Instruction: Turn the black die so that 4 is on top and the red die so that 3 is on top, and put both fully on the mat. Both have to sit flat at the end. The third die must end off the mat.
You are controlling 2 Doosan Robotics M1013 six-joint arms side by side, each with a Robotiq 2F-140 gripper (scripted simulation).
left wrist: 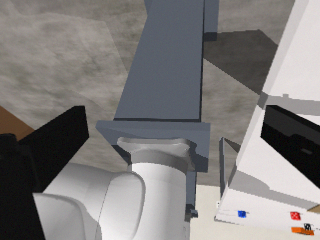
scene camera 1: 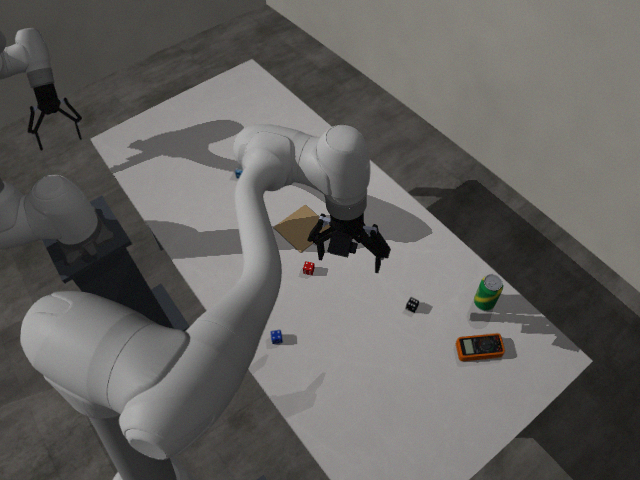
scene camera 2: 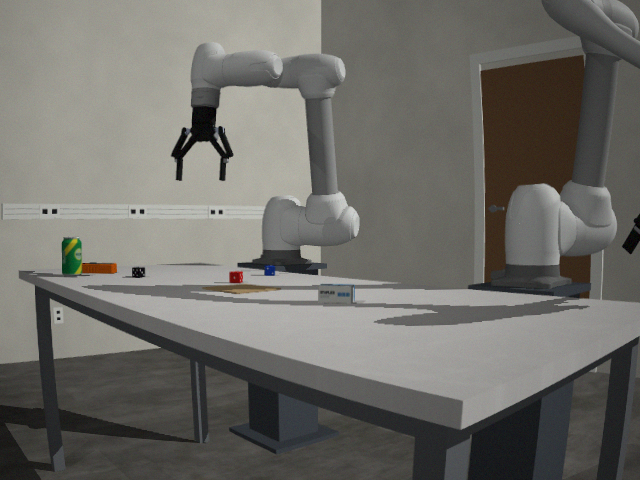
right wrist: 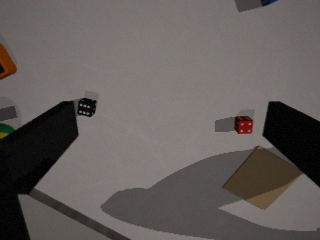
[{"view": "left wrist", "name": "left gripper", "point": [174, 121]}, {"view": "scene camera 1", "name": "left gripper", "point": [61, 144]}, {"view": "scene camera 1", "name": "right gripper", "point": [349, 262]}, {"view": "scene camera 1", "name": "tan mat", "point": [296, 228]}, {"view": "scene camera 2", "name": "right gripper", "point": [200, 180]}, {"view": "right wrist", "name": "right gripper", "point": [171, 118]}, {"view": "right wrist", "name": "tan mat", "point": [262, 177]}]
